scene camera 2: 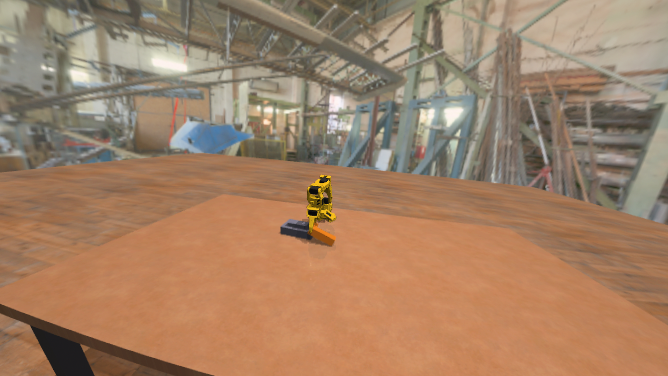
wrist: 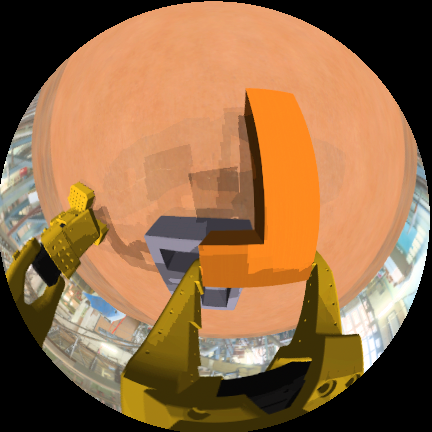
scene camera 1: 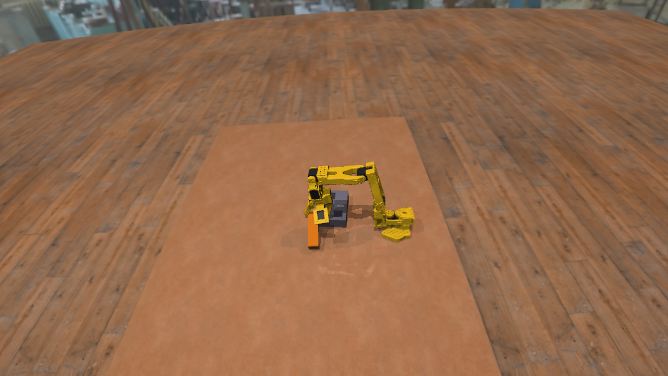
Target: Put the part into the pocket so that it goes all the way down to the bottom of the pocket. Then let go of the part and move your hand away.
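Where they show: hand, tool point: [scene camera 2: 314, 224] [wrist: 204, 264]; arm's base, link origin: [scene camera 2: 325, 219] [wrist: 93, 211] [scene camera 1: 388, 228].
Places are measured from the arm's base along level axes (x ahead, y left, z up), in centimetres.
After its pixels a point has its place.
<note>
An orange L-shaped part [scene camera 1: 313, 233] {x 23.3, y 4.3, z 4.5 cm} [scene camera 2: 324, 235] {x 24.8, y 3.5, z 4.5 cm} [wrist: 290, 180] {x 23.2, y 2.4, z 5.2 cm} is held by my gripper [wrist: 257, 272]. The two jaws press on both ends of its short leg, and its long leg points away from the jaws. The dark grey block [scene camera 1: 341, 195] {x 14.3, y -12.8, z 3.6 cm} [scene camera 2: 295, 229] {x 21.4, y -9.4, z 3.5 cm} [wrist: 180, 227] {x 16.3, y -1.7, z 2.1 cm} with the pocket stands on the mat. In the wrist view it lies beyond and below the part's short leg, and its recess shows partly to the left. In scene camera 1 the part is at the block's left and near side. The part and the jaws hide some of the pocket.
The block and the arm's yellow base [scene camera 1: 396, 233] {x -1.8, y 3.5, z 1.8 cm} [wrist: 81, 196] {x 1.3, y 3.1, z 1.7 cm} stand on a brown mat [scene camera 1: 240, 310] {x 42.4, y 26.0, z 0.0 cm} [scene camera 2: 320, 310] {x 54.9, y 7.8, z 0.0 cm}. In scene camera 1 the base is to the right of the block, and the arm arches over from it. Shadows fall on the mat around the part.
</note>
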